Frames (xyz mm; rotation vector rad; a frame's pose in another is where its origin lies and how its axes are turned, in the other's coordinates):
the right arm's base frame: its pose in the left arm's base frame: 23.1 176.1 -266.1 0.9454 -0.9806 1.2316
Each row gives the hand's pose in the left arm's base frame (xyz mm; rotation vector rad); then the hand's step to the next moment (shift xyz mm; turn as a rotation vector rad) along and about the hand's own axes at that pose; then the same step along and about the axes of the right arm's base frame.
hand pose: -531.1 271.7 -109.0 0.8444 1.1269 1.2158
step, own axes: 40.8 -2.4 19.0 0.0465 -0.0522 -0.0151
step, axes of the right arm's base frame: 8.5 -14.2 -41.9 -0.0491 0.0018 -0.0519
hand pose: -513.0 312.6 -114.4 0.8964 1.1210 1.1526
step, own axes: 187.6 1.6 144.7 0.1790 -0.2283 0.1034
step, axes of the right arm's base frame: 63.7 -127.9 -189.0 -0.1678 -0.1553 -0.2064
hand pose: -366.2 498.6 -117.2 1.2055 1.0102 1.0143
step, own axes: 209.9 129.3 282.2 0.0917 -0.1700 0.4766
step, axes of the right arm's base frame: 199.3 -292.9 -122.2 -0.1035 -0.5017 -0.0447
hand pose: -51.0 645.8 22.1 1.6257 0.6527 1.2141
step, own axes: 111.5 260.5 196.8 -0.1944 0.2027 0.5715
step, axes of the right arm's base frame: 251.9 -184.2 147.1 -0.0242 -0.4718 0.4270
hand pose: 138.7 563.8 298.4 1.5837 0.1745 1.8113
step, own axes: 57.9 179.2 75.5 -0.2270 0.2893 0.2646
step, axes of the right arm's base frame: 114.9 0.8 167.2 -0.0913 -0.1586 0.4144
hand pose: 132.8 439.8 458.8 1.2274 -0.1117 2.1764
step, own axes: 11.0 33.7 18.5 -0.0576 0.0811 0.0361
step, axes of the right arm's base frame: 16.2 7.5 35.8 -0.0386 -0.0132 0.0977
